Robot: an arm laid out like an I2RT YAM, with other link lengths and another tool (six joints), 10 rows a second.
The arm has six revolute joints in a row. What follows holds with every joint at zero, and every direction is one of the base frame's.
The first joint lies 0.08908 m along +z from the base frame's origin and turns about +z.
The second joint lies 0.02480 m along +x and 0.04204 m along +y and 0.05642 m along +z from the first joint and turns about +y.
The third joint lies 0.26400 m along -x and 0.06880 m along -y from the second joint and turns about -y.
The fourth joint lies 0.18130 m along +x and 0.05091 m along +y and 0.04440 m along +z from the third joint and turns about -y.
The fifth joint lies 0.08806 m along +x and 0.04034 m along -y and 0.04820 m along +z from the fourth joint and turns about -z.
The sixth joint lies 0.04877 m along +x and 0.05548 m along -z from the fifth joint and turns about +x.
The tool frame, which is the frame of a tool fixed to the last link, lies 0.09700 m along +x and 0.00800 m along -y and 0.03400 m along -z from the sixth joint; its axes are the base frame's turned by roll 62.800, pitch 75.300 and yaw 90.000 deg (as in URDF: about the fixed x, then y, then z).
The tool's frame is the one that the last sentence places.
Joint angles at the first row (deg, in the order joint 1, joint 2, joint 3, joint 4, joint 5, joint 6):
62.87 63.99 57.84 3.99 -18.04 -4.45
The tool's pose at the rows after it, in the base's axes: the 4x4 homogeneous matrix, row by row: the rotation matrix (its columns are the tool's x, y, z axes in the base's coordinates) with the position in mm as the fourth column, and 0 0 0 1 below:
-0.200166 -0.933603 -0.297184 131.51; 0.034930 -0.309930 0.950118 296.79; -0.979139 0.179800 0.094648 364.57; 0 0 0 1
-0.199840 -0.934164 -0.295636 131.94; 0.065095 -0.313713 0.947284 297.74; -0.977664 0.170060 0.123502 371.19; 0 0 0 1
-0.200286 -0.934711 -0.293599 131.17; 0.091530 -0.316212 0.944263 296.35; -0.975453 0.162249 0.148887 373.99; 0 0 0 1
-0.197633 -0.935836 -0.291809 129.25; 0.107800 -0.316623 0.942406 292.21; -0.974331 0.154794 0.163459 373.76; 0 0 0 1
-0.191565 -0.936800 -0.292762 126.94; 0.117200 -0.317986 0.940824 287.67; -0.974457 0.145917 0.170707 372.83; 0 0 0 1
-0.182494 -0.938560 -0.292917 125.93; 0.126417 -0.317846 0.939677 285.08; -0.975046 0.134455 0.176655 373.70; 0 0 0 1
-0.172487 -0.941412 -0.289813 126.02; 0.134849 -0.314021 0.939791 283.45; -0.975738 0.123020 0.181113 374.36; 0 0 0 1
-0.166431 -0.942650 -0.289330 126.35; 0.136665 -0.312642 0.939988 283.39; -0.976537 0.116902 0.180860 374.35; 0 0 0 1
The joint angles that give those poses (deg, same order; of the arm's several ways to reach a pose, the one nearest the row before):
62.63 63.96 57.03 7.05 -18.02 -2.94
62.59 63.94 56.86 9.01 -17.96 -2.11
62.59 63.31 55.57 11.25 -17.80 -1.34
62.59 62.04 53.84 12.69 -17.65 -1.04
62.59 60.71 52.34 13.50 -17.65 -1.10
62.59 59.94 51.57 14.13 -17.58 -1.34
62.59 59.48 50.94 14.85 -17.32 -1.67
62.59 59.46 50.72 15.20 -17.26 -1.96

